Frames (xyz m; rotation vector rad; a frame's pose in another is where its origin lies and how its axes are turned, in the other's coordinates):
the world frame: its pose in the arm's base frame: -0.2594 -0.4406 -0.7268 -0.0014 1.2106 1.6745
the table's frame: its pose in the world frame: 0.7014 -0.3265 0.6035 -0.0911 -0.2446 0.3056
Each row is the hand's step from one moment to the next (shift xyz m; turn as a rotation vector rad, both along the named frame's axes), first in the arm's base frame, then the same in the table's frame.
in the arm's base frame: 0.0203 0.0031 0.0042 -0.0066 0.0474 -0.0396
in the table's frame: -0.0091 -0.0100 0.0160 0.0487 -0.0382 -0.0056
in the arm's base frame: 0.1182 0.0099 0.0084 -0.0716 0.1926 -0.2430
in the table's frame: -0.0574 -0.0679 0.0789 0.2345 -0.1896 -0.1016
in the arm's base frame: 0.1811 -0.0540 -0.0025 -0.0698 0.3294 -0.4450
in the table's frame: -0.1427 -0.0975 0.0765 0.3769 -0.3783 -0.1621
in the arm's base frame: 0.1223 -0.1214 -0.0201 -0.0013 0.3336 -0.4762
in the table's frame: -0.1637 -0.0573 -0.0027 0.3478 -0.4443 -0.1403
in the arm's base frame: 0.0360 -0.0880 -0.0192 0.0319 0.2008 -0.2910
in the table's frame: -0.0893 -0.0131 -0.0354 0.1922 -0.2905 -0.0683
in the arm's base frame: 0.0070 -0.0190 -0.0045 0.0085 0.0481 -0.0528
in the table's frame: -0.0188 -0.0026 -0.0083 0.0430 -0.0574 -0.0050
